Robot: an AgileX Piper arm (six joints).
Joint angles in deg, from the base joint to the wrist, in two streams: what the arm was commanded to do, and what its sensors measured. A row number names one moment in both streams.
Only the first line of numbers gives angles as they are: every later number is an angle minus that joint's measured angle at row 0.
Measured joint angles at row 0:
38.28 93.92 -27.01 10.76 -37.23 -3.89
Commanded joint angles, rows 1 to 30:
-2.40 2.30 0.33 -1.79 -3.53 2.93
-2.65 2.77 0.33 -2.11 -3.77 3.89
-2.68 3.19 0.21 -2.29 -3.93 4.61
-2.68 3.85 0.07 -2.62 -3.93 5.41
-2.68 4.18 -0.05 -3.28 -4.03 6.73
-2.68 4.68 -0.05 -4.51 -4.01 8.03
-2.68 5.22 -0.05 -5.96 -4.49 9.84
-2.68 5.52 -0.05 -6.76 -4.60 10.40
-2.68 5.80 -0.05 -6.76 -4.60 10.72
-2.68 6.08 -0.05 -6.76 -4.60 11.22
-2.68 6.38 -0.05 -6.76 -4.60 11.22
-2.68 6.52 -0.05 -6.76 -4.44 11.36
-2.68 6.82 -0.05 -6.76 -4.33 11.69
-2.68 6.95 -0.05 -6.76 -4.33 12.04
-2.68 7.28 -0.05 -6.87 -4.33 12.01
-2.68 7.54 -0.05 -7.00 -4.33 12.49
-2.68 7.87 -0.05 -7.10 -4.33 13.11
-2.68 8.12 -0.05 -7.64 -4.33 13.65
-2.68 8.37 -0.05 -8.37 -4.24 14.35
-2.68 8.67 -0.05 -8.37 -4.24 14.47
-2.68 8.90 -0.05 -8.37 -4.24 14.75
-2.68 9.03 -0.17 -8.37 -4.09 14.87
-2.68 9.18 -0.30 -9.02 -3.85 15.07
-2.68 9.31 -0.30 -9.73 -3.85 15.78
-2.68 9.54 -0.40 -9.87 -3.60 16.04
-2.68 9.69 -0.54 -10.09 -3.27 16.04
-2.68 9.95 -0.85 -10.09 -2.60 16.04
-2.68 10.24 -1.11 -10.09 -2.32 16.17
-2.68 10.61 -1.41 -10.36 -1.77 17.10
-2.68 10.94 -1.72 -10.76 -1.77 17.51
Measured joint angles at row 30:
-2.28 9.89 -0.53 -9.35 -2.55 15.81
